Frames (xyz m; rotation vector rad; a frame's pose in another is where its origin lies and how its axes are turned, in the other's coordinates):
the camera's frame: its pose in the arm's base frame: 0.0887 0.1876 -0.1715 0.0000 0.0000 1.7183
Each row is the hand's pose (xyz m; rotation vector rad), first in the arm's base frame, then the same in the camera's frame.
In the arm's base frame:
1: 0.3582 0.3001 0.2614 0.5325 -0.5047 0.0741
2: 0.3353 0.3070 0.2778 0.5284 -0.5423 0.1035
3: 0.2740 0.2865 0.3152 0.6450 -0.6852 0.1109
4: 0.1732 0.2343 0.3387 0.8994 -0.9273 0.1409
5: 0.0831 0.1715 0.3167 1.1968 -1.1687 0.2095
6: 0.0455 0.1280 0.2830 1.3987 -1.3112 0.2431
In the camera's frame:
1: 0.0717 -0.2831 0.4329 -0.0384 -0.8181 -1.5594
2: 0.0819 -0.2615 0.4493 -0.0729 -0.8381 -1.5249
3: 0.0706 -0.1978 0.4867 -0.1081 -1.0356 -1.4684
4: 0.0338 -0.0904 0.5102 -0.1255 -1.4062 -1.3150
5: -0.0151 0.0079 0.4882 -0.1106 -1.7844 -1.0697
6: -0.0526 0.0515 0.4545 -0.0837 -2.0168 -0.8973

